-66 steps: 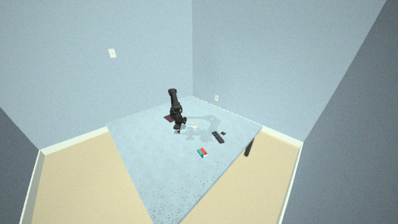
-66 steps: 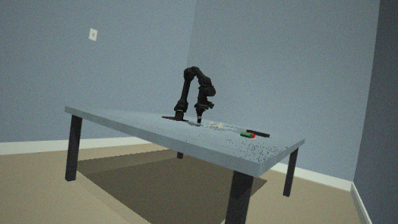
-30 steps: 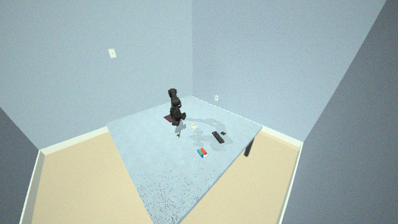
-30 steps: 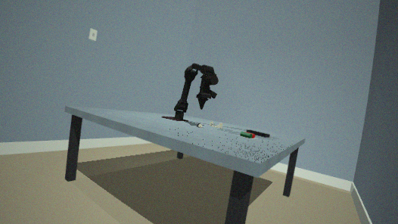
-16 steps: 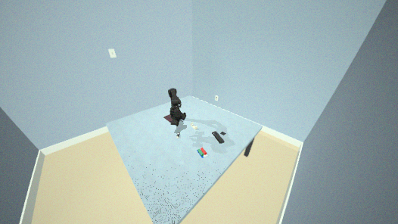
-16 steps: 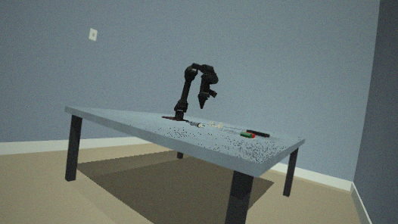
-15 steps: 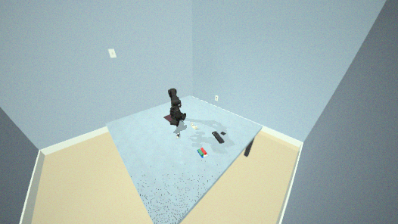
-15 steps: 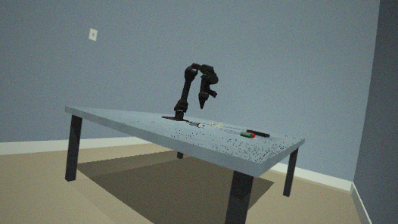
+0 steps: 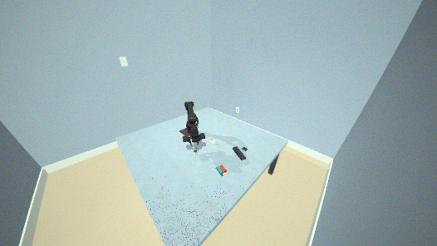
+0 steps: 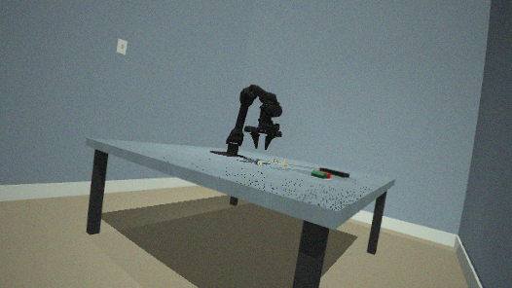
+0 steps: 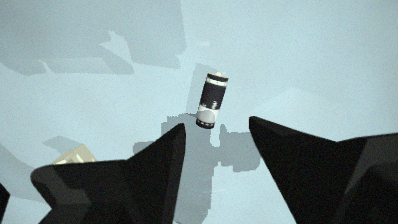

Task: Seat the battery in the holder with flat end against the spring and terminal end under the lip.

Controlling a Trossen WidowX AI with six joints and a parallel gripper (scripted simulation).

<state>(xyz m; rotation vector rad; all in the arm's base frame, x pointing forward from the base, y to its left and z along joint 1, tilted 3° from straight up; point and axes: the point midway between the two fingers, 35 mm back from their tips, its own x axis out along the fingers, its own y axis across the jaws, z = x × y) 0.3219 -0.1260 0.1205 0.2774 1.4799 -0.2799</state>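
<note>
My gripper tip is now 6 cm above the battery. Round my gripper tip: small black piece (39 cm to the left, 25 cm ahead, 8 cm below); black bar (30 cm to the left, 26 cm ahead, 6 cm below).
</note>
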